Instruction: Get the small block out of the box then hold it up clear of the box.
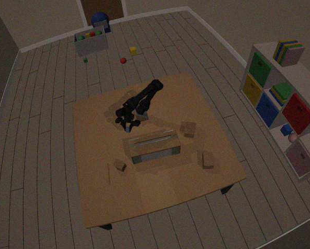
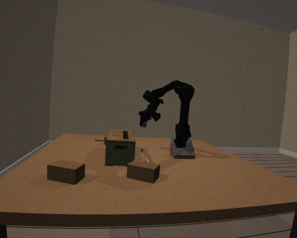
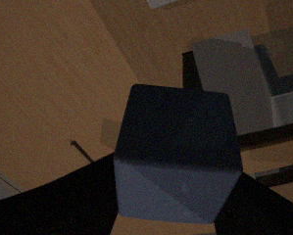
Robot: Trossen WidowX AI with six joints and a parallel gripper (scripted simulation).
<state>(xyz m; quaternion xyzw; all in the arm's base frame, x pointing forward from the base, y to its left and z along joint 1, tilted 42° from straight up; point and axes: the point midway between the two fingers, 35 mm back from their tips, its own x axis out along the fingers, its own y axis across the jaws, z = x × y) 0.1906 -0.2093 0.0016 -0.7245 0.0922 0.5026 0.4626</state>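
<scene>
The small blue block lies 10 mm to the left of my gripper tip, 10 mm behind it and 10 mm above it. Round my gripper tip: clear-fronted box (160 mm to the left, 120 mm ahead, 110 mm below); thin stick (270 mm to the right, 200 mm ahead, 170 mm below).
</scene>
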